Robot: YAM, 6 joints.
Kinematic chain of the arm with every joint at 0, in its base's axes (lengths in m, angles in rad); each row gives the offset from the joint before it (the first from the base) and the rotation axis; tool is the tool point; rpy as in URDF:
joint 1: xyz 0 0 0.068 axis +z
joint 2: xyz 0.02 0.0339 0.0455 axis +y
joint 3: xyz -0.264 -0.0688 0 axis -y
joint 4: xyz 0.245 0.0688 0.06 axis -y
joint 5: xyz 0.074 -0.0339 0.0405 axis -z
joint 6: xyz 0.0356 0 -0.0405 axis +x
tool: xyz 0 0 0 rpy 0 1.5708 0
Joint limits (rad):
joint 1: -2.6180..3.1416
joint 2: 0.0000..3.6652
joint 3: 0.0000..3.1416
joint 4: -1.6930..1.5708
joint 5: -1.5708..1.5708
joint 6: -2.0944..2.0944
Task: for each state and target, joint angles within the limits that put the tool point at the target. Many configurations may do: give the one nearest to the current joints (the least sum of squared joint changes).
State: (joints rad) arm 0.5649 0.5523 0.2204 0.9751 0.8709 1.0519
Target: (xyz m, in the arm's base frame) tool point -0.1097 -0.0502 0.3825
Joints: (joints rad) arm 0.1985 0.0000 0.5779 1.4883 0.8863 1.0519
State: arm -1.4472 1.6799 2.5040 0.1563 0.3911 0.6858
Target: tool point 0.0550 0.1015 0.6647
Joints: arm -2.1392 0.8464 2.1752 -0.1286 0.2348 0.6858
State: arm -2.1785 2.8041 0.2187 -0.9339 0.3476 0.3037
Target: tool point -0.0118 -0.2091 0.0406
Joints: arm -1.5794 2.1230 0.8306 -1.0359 0.2847 0.3037
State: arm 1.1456 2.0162 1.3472 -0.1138 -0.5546 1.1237
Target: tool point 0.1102 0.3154 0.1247
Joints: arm 1.1763 1.8328 0.9629 -0.2917 -0.5790 1.1237
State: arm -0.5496 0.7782 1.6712 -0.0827 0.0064 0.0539
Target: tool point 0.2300 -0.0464 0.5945
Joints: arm -0.2054 1.3183 1.8228 0.0154 -0.0418 0.0539
